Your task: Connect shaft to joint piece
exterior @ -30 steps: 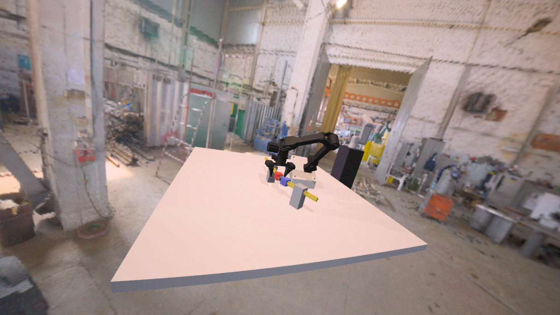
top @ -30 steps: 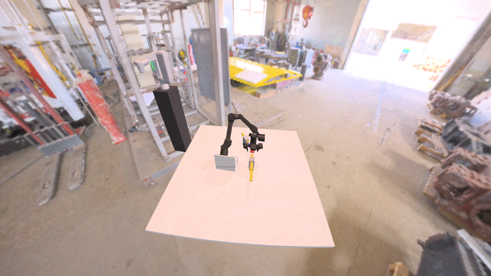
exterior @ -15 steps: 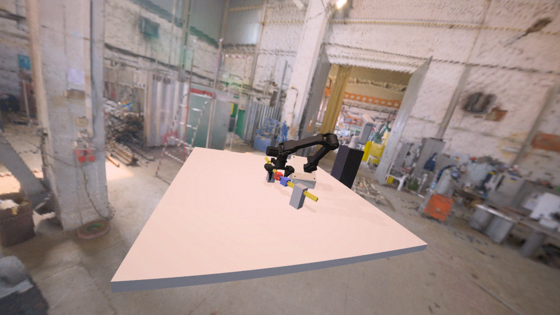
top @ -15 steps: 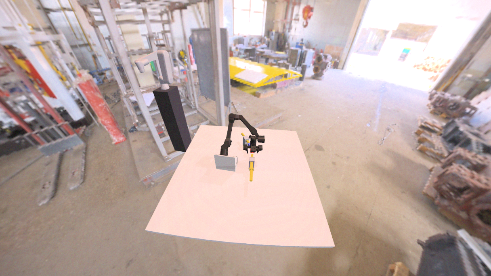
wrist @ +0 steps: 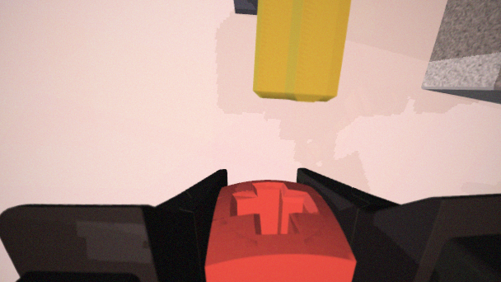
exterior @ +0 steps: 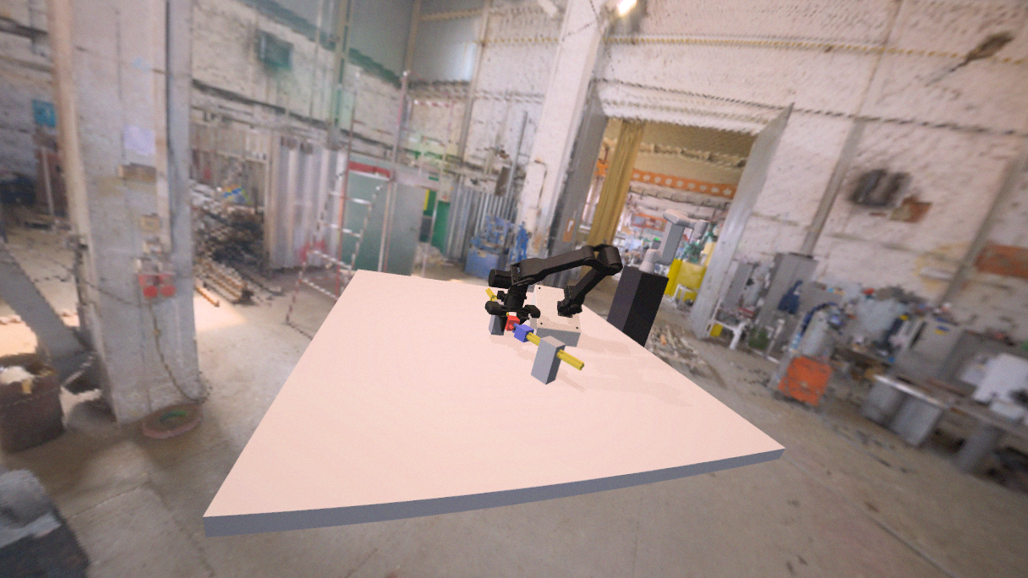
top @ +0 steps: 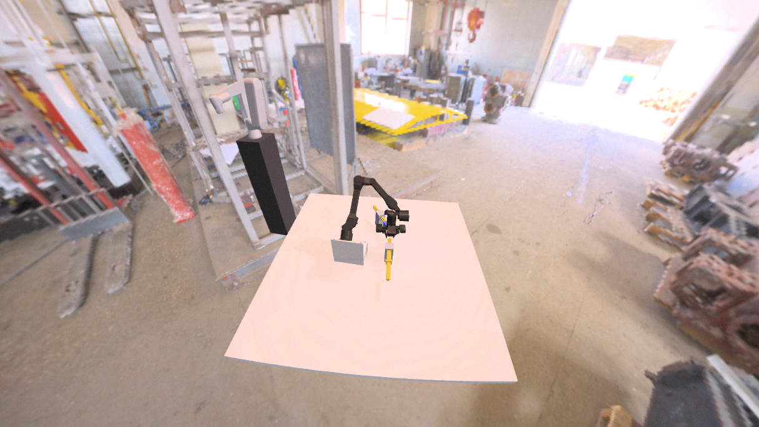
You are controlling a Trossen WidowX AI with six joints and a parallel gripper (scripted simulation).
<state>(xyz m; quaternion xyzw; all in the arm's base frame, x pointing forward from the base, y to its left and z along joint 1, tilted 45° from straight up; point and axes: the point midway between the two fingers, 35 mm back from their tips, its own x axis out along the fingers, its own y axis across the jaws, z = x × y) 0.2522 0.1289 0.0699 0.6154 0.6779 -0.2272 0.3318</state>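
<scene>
The red square joint piece lies 4 cm above my gripper tip and 2 cm to the left of it.
</scene>
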